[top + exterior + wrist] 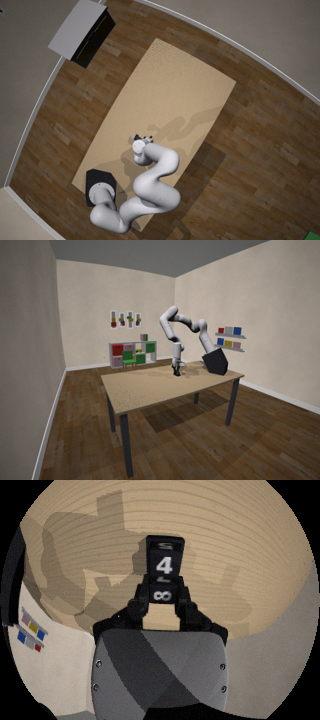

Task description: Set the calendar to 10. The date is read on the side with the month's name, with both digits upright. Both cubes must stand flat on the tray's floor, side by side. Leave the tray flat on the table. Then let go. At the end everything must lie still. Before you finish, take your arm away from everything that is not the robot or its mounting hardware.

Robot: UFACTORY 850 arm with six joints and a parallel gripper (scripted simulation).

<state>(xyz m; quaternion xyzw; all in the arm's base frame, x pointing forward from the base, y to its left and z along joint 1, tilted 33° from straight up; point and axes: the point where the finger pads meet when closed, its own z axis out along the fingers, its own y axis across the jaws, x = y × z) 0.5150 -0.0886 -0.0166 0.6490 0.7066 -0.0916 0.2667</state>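
The tray is 2 cm to the left of my hand and 4 cm below it.
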